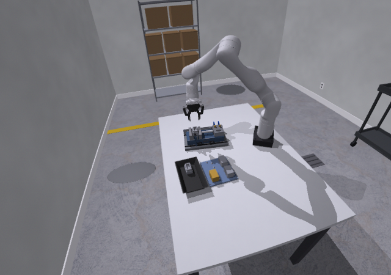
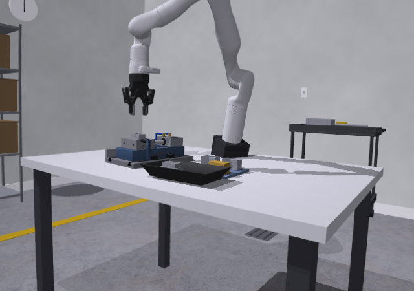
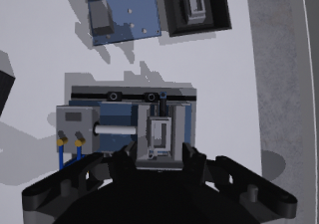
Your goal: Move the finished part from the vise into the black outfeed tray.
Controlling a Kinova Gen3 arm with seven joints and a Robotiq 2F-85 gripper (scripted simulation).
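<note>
Now: hand 16 cm above the blue vise, 7 cm past it and 1 cm to the right of it. The rest, counted from my hand: yellow block 36 cm to the left, 17 cm below, 2 cm behind; then blue fixture plate 31 cm to the left, 20 cm below, 6 cm behind.
</note>
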